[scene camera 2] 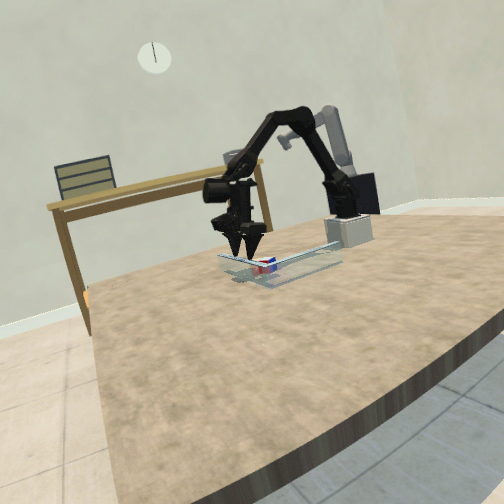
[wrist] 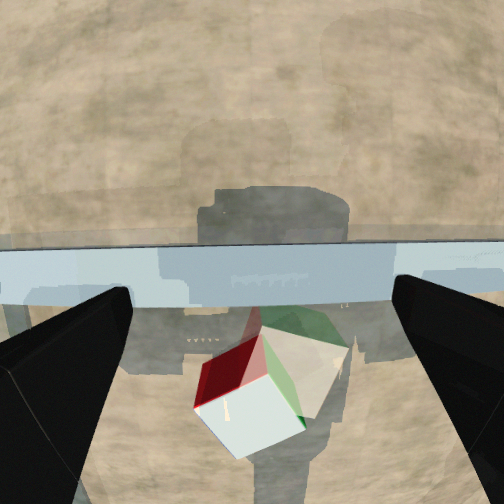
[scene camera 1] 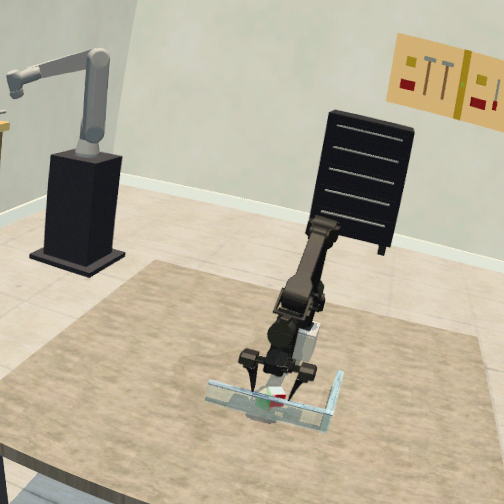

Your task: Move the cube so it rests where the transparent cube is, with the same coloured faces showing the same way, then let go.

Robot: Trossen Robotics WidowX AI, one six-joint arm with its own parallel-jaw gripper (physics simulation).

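Observation:
The cube [wrist: 250, 395] lies on the table with a white face up and red and green side faces. It overlaps the transparent cube [wrist: 300, 350], which is turned at a slightly different angle. It also shows in scene camera 1 [scene camera 1: 268, 404] and scene camera 2 [scene camera 2: 266, 266]. My gripper [wrist: 250, 400] is open, its two black fingers far apart on either side of the cube and not touching it. In scene camera 1 the gripper [scene camera 1: 272, 385] hangs just above the cube.
A pale glass L-shaped wall [scene camera 1: 318, 408] stands on the table around the cube; one arm of it crosses the wrist view [wrist: 250, 275] just beyond the cube. A second arm on a black pedestal [scene camera 1: 78, 208] and a black cabinet [scene camera 1: 365, 180] stand off the table.

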